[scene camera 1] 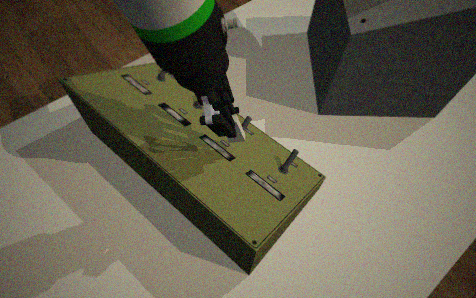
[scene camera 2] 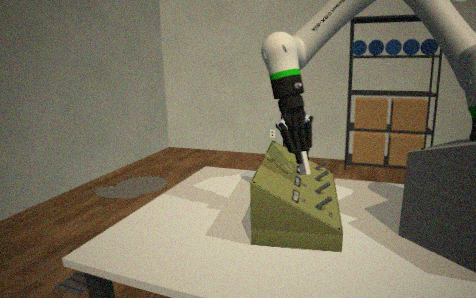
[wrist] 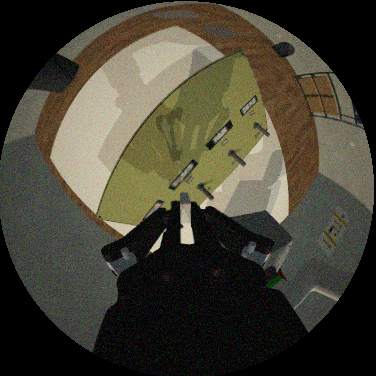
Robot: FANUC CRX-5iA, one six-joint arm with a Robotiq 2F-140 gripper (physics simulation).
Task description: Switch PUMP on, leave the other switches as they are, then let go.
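Frame: origin at the arm's base, x ahead, y left, z up, level; metres.
Where they show: gripper, fingertip midpoint: [scene camera 1: 237, 138] [scene camera 2: 305, 174] [wrist: 183, 199].
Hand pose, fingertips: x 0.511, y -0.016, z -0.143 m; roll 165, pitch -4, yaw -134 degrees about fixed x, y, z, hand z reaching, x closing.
Things, the pixels of their top centre, and the offset from my fingertips. Level surfaces: height alone.
- PUMP lever at its top centre: [scene camera 1: 244, 121] [wrist: 208, 196] [scene camera 2: 324, 181] 0.055 m back, 0.035 m right, 0.033 m down
- VALVE lever at its top centre: [scene camera 1: 291, 155] [scene camera 2: 325, 196] 0.065 m back, 0.085 m left, 0.033 m down
- FAN lever at its top centre: [wrist: 241, 160] 0.044 m back, 0.155 m right, 0.033 m down
- DRIVE lever at its top centre: [wrist: 266, 130] 0.034 m back, 0.274 m right, 0.033 m down
- white table at its surface level: 0.164 m down
The olive switch box [scene camera 1: 190, 195] [scene camera 2: 295, 236] [wrist: 135, 165] has a sloped face with a row of levers and label plates, whose lettering is blurred. The PUMP lever [scene camera 1: 247, 121] [scene camera 2: 323, 188] [wrist: 205, 191] is second from the near end and leans away from its label [scene camera 1: 217, 147] [wrist: 183, 175], toward the box's low edge. The VALVE lever [scene camera 1: 289, 161] [scene camera 2: 324, 203], FAN lever [wrist: 237, 158] and DRIVE lever [wrist: 261, 129] lean the same way. My gripper [scene camera 1: 240, 131] [scene camera 2: 305, 170] [wrist: 183, 199] is shut and empty, tips low over the face on the label side of the PUMP lever, partly hiding its foot in scene camera 1.
The box stands on a white table [scene camera 1: 370, 200] [scene camera 2: 165, 245]. A dark grey block [scene camera 1: 395, 75] [scene camera 2: 440, 200] stands on the low-edge side. A shelf rack [scene camera 2: 351, 75] with cartons and blue round items stands at the back wall.
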